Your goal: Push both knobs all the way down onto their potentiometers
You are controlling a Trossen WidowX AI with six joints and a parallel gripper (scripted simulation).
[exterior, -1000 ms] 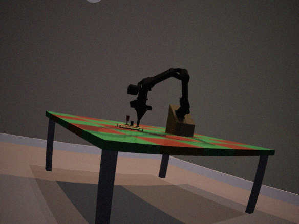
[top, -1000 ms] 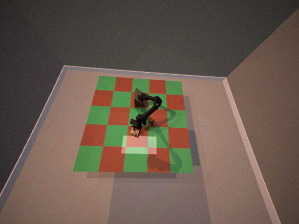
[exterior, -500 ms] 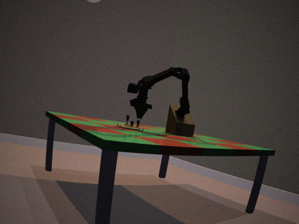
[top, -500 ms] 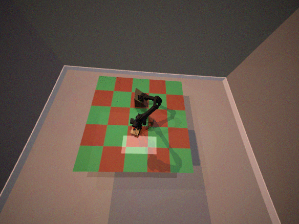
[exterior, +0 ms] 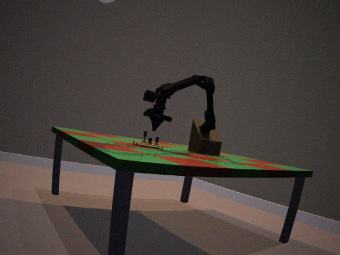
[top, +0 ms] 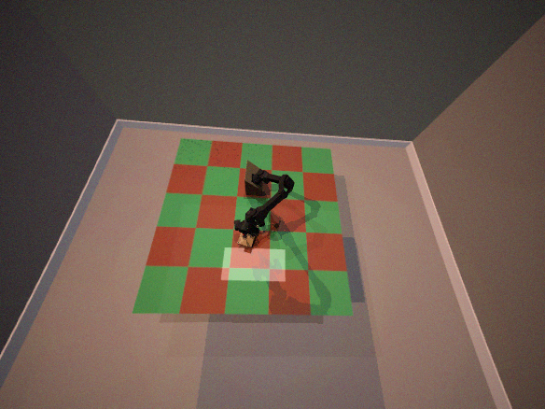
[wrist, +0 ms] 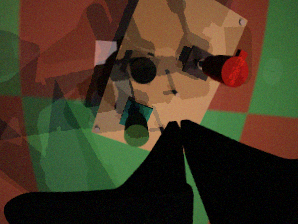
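My gripper tip is 3 cm to the left of the red knob, 3 cm short of it and 2 cm above it. Round my gripper tip: green knob (5 cm below, 2 cm to the left, 2 cm behind).
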